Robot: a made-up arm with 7 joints. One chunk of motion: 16 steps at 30 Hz.
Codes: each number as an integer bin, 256 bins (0 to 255) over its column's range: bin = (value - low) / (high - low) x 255, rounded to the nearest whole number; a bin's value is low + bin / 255 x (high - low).
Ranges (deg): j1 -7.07..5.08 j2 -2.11..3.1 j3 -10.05..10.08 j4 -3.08..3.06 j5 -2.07..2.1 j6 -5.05..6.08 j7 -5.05..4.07
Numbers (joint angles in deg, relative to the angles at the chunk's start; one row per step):
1: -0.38 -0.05 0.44 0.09 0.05 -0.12 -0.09
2: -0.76 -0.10 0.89 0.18 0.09 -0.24 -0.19
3: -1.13 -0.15 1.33 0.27 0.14 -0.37 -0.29
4: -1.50 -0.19 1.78 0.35 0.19 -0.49 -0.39
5: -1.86 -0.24 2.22 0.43 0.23 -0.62 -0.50
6: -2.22 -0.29 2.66 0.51 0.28 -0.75 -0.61
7: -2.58 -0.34 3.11 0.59 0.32 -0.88 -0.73
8: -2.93 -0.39 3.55 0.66 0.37 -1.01 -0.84
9: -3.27 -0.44 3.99 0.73 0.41 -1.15 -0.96
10: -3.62 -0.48 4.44 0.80 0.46 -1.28 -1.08
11: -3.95 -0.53 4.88 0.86 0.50 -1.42 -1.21
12: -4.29 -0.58 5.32 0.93 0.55 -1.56 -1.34
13: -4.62 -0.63 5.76 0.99 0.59 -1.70 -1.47
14: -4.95 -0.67 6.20 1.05 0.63 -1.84 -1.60
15: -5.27 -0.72 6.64 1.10 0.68 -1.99 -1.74
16: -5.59 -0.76 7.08 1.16 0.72 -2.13 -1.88
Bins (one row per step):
1: 140 101 133 132 130 113 139
2: 132 98 139 135 132 110 136
3: 125 96 144 139 135 107 133
4: 117 94 150 142 138 104 130
5: 109 92 155 146 141 101 127
6: 102 89 161 149 144 99 124
7: 94 87 167 152 146 96 121
8: 87 84 172 155 149 93 118
9: 80 82 178 158 152 89 114
10: 72 80 184 161 155 86 111
11: 65 77 189 164 157 83 107
12: 58 75 195 167 160 80 104
13: 51 72 200 169 163 77 100
14: 44 70 206 172 165 74 96
15: 38 68 211 174 168 70 93
16: 31 66 217 176 171 67 89

